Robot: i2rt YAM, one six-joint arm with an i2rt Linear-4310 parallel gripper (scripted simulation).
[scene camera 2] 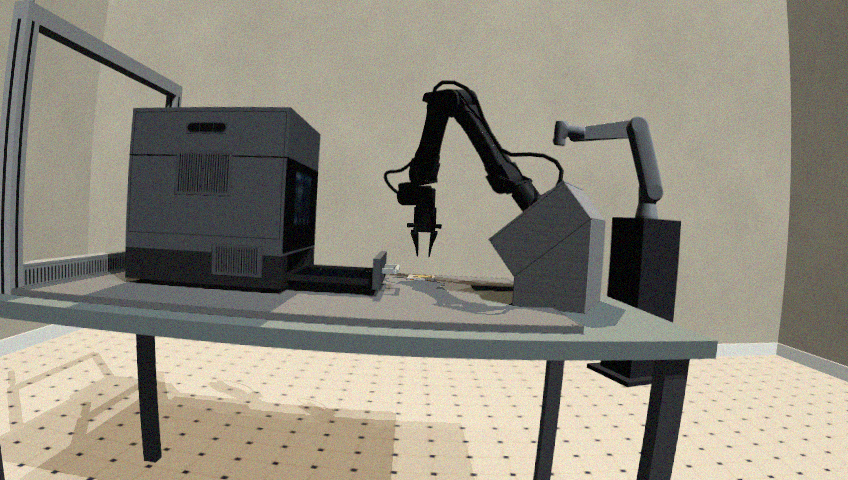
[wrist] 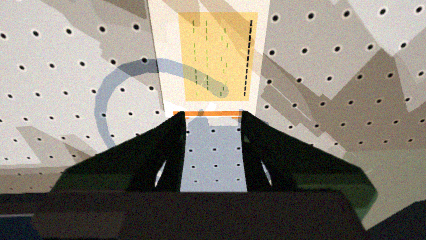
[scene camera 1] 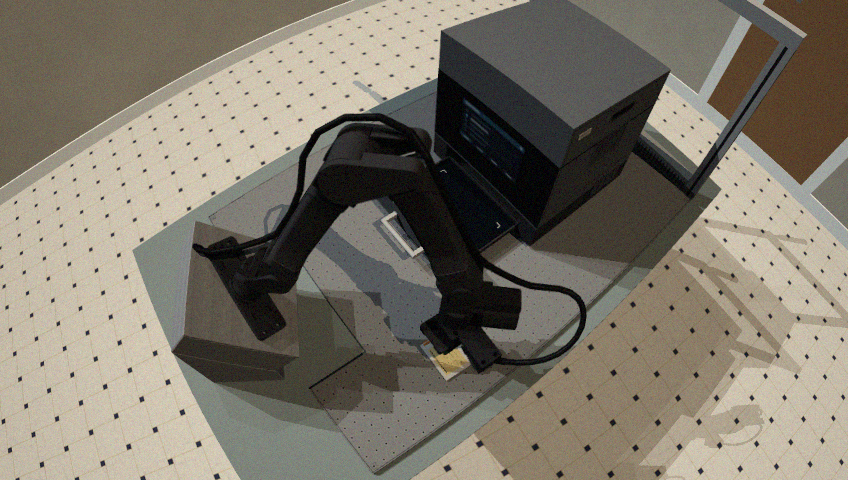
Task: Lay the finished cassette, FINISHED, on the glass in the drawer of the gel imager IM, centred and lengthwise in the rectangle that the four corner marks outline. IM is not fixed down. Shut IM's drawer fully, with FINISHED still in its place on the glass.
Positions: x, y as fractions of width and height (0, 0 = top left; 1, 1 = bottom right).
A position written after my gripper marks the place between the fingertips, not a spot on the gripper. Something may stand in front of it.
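Observation:
I see a cassette (scene camera 1: 0.53, 0.76), and the cassette shows in the wrist view (wrist: 0.49, 0.27) too. There is also a gel imager IM (scene camera 1: 0.64, 0.23), and scene camera 2 (scene camera 2: 0.26, 0.41) shows the gel imager IM as well. My own gripper (wrist: 0.50, 0.50) is there too.

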